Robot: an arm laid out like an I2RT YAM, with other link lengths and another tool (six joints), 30 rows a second.
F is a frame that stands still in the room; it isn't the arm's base.
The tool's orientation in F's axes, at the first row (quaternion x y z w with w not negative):
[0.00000, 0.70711, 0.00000, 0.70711]
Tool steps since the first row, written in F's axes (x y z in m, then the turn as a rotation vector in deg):
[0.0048, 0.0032, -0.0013, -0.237, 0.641, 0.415]
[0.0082, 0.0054, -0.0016, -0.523, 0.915, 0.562]
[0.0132, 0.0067, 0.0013, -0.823, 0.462, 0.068]
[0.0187, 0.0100, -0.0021, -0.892, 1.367, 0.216]
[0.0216, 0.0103, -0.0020, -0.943, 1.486, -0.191]
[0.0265, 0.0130, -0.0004, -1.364, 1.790, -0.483]
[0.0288, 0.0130, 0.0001, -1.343, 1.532, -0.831]
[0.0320, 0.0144, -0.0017, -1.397, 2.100, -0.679]
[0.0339, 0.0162, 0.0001, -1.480, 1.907, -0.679]
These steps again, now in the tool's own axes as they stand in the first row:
[0.0013, 0.0032, 0.0048, -0.415, 0.641, -0.237]
[0.0016, 0.0054, 0.0082, -0.562, 0.915, -0.523]
[-0.0013, 0.0067, 0.0132, -0.068, 0.462, -0.823]
[0.0021, 0.0100, 0.0187, -0.216, 1.367, -0.892]
[0.0020, 0.0103, 0.0216, 0.191, 1.486, -0.943]
[0.0004, 0.0130, 0.0265, 0.483, 1.790, -1.364]
[-0.0001, 0.0130, 0.0288, 0.831, 1.532, -1.343]
[0.0017, 0.0144, 0.0320, 0.679, 2.100, -1.397]
[-0.0001, 0.0162, 0.0339, 0.679, 1.907, -1.480]

